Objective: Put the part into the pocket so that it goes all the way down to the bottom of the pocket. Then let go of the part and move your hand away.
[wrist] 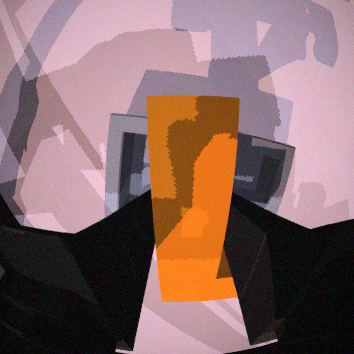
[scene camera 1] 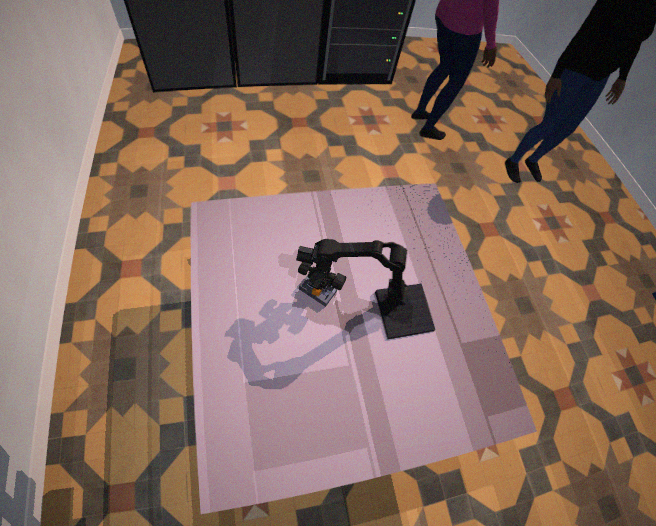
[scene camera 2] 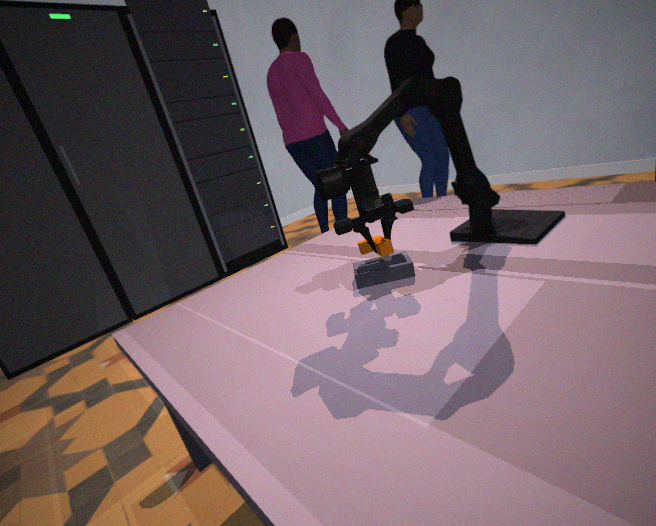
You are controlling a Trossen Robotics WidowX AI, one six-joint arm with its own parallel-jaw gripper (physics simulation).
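Where they show: gripper, fingertip midpoint: (wrist: 186, 195) (scene camera 2: 382, 250); arm's base, link origin: (scene camera 1: 394, 299) (scene camera 2: 480, 225).
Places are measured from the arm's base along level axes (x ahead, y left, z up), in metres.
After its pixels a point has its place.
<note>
The orange part (scene camera 1: 317, 292) {x 0.321, y -0.110, z 0.076 m} (scene camera 2: 385, 246) {x 0.327, y -0.116, z 0.068 m} (wrist: 210, 200) {x 0.305, y -0.147, z 0.073 m} is a block held between the fingers, above the grey pocket block. In the wrist view it stands lengthwise across the middle of the pocket block. The grey block with the pocket (scene camera 1: 326, 298) {x 0.272, y -0.109, z -0.019 m} (scene camera 2: 386, 275) {x 0.326, y -0.130, z -0.006 m} (wrist: 114, 165) {x 0.262, y -0.104, z 0.012 m} sits on the table; its opening shows on both sides of the part, and the middle is hidden. In scene camera 2 a gap shows between the part and the block. My gripper (scene camera 2: 379, 246) {x 0.292, y -0.148, z 0.045 m} (wrist: 186, 195) {x 0.292, y -0.148, z 0.045 m} is shut on the part. In scene camera 1 the fingertips are hard to make out.
The arm's black base plate (scene camera 1: 418, 323) {x -0.055, y 0.132, z -0.008 m} (scene camera 2: 525, 225) {x 0.003, y 0.109, z -0.007 m} stands on the pink table (scene camera 1: 306, 432) {x 0.535, y 0.359, z -0.024 m} (scene camera 2: 492, 465) {x 0.716, y 0.188, z -0.024 m}, to the right of the pocket block. Dark cabinets (scene camera 1: 186, 43) (scene camera 2: 71, 164) and two people stand beyond the table.
</note>
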